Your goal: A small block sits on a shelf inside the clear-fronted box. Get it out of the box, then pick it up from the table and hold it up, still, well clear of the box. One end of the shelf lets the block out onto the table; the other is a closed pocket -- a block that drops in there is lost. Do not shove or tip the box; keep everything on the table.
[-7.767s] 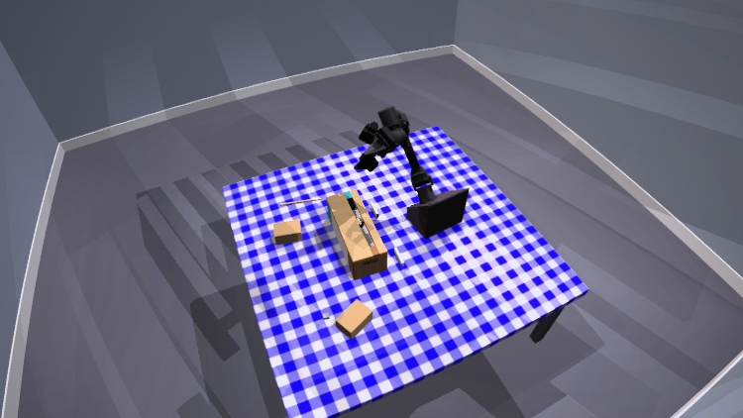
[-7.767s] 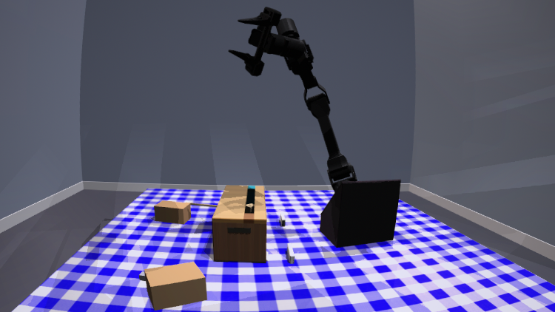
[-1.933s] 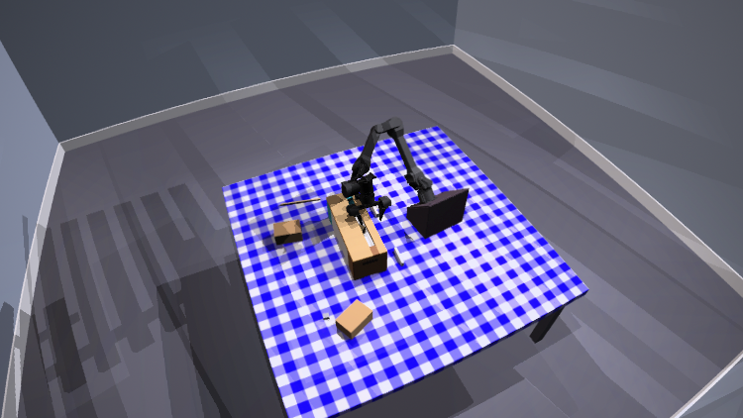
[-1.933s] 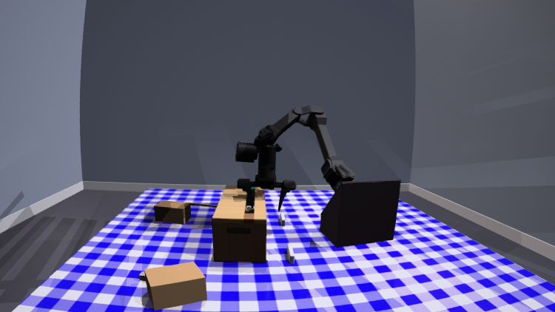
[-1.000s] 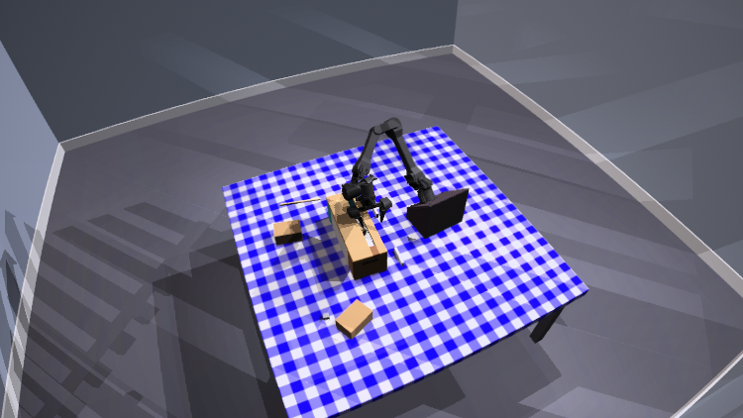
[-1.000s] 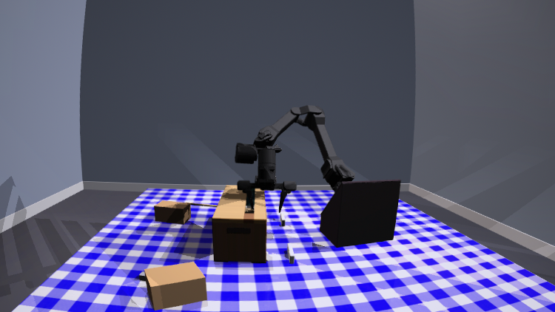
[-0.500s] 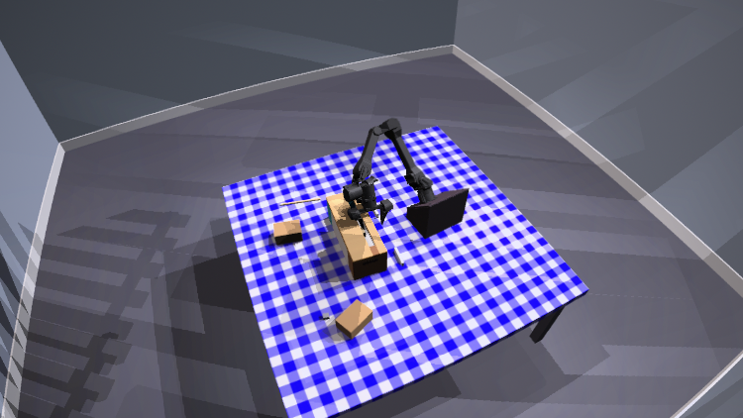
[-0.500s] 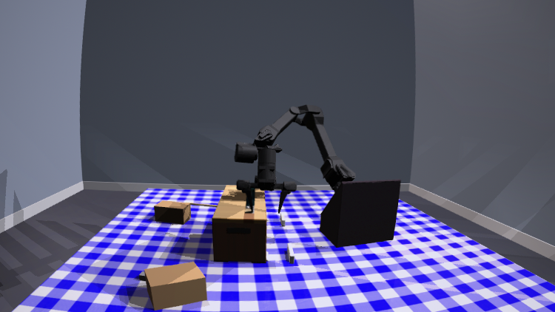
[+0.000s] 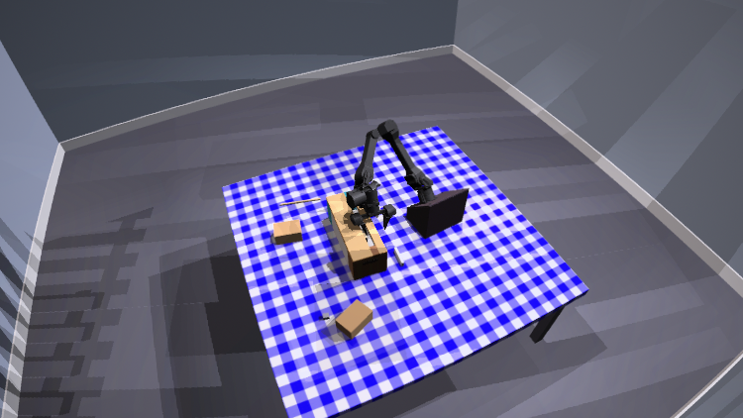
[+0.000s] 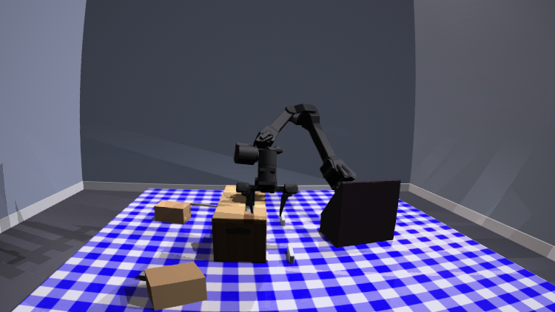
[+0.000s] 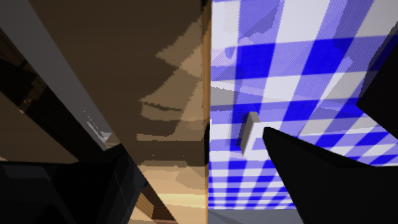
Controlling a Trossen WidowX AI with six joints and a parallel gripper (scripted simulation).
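Right now my gripper tip is 60 mm short of the small tan block. Also, from my gripper tip: thin stick (420 mm to the right, 180 mm ahead, 90 mm below); then long cardboard box (50 mm to the right, 30 mm below, 30 mm ahead).
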